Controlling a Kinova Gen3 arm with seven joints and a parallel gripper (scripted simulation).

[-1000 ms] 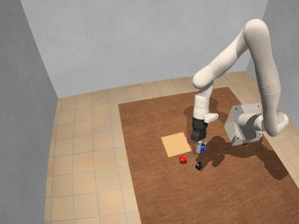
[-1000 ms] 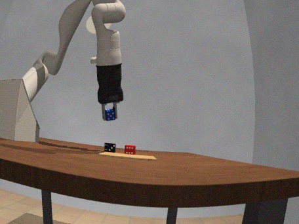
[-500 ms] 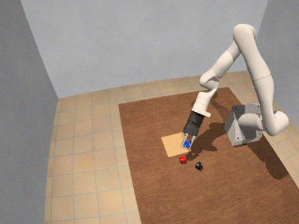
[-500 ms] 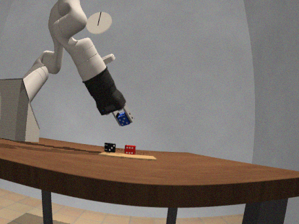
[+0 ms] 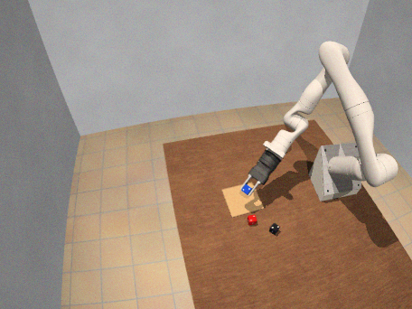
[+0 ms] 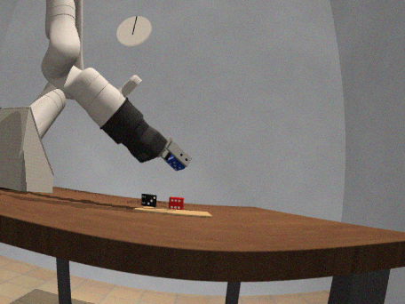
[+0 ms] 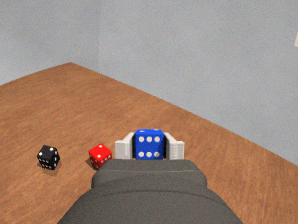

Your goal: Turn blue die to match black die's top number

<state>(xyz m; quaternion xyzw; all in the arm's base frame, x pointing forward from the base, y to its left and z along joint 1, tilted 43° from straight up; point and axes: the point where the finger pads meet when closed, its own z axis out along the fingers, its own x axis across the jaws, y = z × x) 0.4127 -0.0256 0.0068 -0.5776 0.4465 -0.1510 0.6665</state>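
Right now my hand is 20 mm to the left of the tan mat and 110 mm above it. The rest, counted from my hand: red die: 90 mm to the left, 90 mm below; black die: 70 mm behind, 150 mm to the left, 90 mm below; blue die: right at my hand.
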